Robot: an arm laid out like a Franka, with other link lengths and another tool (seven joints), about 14 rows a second.
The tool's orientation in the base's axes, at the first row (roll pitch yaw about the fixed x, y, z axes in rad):
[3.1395 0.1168 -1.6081]
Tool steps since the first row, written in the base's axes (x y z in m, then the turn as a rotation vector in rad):
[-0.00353 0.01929 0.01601 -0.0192 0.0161 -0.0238]
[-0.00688 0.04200 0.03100 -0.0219 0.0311 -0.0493]
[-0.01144 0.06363 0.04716 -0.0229 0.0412 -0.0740]
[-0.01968 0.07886 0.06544 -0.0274 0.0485 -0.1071]
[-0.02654 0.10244 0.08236 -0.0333 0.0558 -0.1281]
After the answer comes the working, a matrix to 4 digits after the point.
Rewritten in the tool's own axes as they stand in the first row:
[-0.02088 0.00428 -0.01366 -0.0125 0.0197 0.0255]
[-0.04504 0.00850 -0.02591 -0.0243 0.0229 0.0525]
[-0.06822 0.01389 -0.03945 -0.0314 0.0243 0.0782]
[-0.08517 0.02272 -0.05585 -0.0346 0.0290 0.1120]
[-0.11029 0.03049 -0.06992 -0.0392 0.0351 0.1337]

The tool's axes in the first row as the columns of a matrix, in the base's axes (rounded; the answer above uses it unrounded):
[-0.0370 -0.9993 0.0023]
[-0.9925 0.0371 0.1165]
[-0.1165 0.0021 -0.9932]

